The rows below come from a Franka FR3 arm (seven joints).
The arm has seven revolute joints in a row. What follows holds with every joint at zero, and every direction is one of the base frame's. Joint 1 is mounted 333 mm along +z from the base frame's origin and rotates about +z. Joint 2 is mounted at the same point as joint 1 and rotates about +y. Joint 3 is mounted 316 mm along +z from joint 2 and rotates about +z. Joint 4 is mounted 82.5 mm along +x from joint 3 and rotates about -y. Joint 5 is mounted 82.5 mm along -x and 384 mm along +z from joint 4 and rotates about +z. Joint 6 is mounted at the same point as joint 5 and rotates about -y. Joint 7 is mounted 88 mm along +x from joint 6 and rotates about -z. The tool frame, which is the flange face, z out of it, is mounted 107 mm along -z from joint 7; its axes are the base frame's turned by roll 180, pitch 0 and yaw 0 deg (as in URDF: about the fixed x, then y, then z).
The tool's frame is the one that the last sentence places.
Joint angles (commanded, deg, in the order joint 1, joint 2, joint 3, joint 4, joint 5, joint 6, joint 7), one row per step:
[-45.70 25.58 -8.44 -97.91 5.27 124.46 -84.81]
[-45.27 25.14 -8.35 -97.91 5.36 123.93 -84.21]
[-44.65 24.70 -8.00 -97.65 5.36 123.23 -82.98]
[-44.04 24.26 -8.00 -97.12 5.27 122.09 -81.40]
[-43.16 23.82 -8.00 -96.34 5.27 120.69 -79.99]
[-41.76 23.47 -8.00 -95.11 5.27 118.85 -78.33]
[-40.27 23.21 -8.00 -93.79 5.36 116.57 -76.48]
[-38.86 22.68 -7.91 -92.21 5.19 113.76 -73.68]
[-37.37 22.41 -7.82 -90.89 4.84 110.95 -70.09]
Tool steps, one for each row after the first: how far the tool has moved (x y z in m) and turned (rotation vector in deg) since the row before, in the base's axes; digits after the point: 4 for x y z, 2 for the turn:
[0.0042 0.0045 0.0042 0.21 -0.11 -0.13]
[0.0086 0.0070 0.0058 0.20 -0.18 -0.26]
[0.0057 0.0047 0.0075 0.20 0.08 -0.87]
[0.0085 0.0066 0.0092 0.26 0.02 -0.45]
[0.0136 0.0103 0.0111 0.33 0.08 -0.15]
[0.0138 0.0120 0.0102 0.70 0.33 -0.27]
[0.0129 0.0128 0.0147 0.61 0.51 -1.07]
[0.0122 0.0143 0.0097 0.78 1.11 -1.73]

